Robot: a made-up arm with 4 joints. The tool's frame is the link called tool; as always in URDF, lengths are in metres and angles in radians. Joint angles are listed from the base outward.
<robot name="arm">
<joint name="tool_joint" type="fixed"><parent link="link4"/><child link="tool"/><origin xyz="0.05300 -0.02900 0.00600" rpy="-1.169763 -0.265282 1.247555"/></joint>
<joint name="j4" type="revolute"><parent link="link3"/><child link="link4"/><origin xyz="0.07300 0.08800 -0.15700"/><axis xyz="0 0 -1"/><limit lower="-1.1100" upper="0.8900"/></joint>
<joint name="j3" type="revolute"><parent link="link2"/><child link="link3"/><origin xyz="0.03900 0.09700 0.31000"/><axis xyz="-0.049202 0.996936 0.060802"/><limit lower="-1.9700" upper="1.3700"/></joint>
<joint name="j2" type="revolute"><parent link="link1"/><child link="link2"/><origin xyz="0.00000 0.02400 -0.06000"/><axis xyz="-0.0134 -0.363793 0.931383"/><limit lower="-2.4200" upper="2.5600"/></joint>
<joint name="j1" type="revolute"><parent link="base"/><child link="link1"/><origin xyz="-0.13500 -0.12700 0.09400"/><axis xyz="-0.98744 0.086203 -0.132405"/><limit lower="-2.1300" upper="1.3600"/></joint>
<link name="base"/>
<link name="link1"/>
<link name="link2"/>
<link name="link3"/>
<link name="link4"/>
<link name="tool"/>
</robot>
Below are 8 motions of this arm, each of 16 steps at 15 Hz.
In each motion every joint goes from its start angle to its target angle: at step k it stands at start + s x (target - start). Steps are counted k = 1, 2, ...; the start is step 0. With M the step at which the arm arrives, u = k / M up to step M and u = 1 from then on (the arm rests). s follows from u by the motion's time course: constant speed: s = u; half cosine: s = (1 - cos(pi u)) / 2; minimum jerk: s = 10 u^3 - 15 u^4 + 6 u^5.
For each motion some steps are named. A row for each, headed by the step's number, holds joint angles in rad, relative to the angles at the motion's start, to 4 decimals.
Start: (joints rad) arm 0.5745 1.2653 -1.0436 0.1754
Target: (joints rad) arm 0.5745 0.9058 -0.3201 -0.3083
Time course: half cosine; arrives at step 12
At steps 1, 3, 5, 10, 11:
1: 0.0000 -0.0061 0.0123 -0.0082
3: 0.0000 -0.0526 0.1060 -0.0708
5: 0.0000 -0.1332 0.2681 -0.1793
10: 0.0000 -0.3354 0.6750 -0.4513
11: 0.0000 -0.3534 0.7112 -0.4755

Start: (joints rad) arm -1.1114 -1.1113 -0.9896 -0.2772
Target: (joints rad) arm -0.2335 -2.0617 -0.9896 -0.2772
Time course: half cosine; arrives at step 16
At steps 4, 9, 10, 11, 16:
4: 0.1286 -0.1392 0.0000 0.0000
9: 0.5246 -0.5679 0.0000 0.0000
10: 0.6069 -0.6571 0.0000 0.0000
11: 0.6828 -0.7392 0.0000 0.0000
16: 0.8779 -0.9504 0.0000 0.0000

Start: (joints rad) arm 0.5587 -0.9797 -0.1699 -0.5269
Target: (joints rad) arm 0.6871 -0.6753 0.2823 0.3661
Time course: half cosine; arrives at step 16
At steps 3, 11, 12, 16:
3: 0.0108 0.0257 0.0381 0.0752
11: 0.0999 0.2368 0.3517 0.6946
12: 0.1096 0.2598 0.3860 0.7622
16: 0.1284 0.3044 0.4522 0.8930

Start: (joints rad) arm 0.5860 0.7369 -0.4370 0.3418
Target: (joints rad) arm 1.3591 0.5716 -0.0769 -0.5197
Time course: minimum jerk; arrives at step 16
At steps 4, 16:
4: 0.0800 -0.0171 0.0373 -0.0892
16: 0.7731 -0.1653 0.3601 -0.8615

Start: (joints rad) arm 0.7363 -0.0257 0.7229 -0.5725
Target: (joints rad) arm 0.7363 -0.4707 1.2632 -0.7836
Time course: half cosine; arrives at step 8
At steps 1, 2, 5, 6, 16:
1: 0.0000 -0.0169 0.0206 -0.0080
2: 0.0000 -0.0652 0.0791 -0.0309
5: 0.0000 -0.3076 0.3735 -0.1459
6: 0.0000 -0.3798 0.4612 -0.1802
16: 0.0000 -0.4450 0.5403 -0.2111

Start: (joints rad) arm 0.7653 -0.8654 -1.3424 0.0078
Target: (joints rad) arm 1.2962 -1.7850 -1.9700 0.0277
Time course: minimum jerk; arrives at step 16
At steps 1, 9, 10, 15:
1: 0.0012 -0.0020 -0.0014 0.0000
9: 0.3270 -0.5664 -0.3866 0.0123
10: 0.3848 -0.6665 -0.4549 0.0144
15: 0.5297 -0.9176 -0.6262 0.0199

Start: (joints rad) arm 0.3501 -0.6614 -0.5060 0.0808
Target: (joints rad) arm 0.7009 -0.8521 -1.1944 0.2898
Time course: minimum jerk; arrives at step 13
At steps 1, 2, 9, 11, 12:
1: 0.0014 -0.0008 -0.0028 0.0008
2: 0.0100 -0.0054 -0.0196 0.0060
9: 0.2900 -0.1576 -0.5690 0.1728
11: 0.3408 -0.1853 -0.6688 0.2030
12: 0.3494 -0.1899 -0.6856 0.2082

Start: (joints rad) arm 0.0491 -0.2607 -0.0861 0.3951
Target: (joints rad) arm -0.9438 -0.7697 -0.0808 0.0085
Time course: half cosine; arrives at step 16
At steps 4, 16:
4: -0.1454 -0.0745 0.0008 -0.0566
16: -0.9929 -0.5090 0.0053 -0.3866

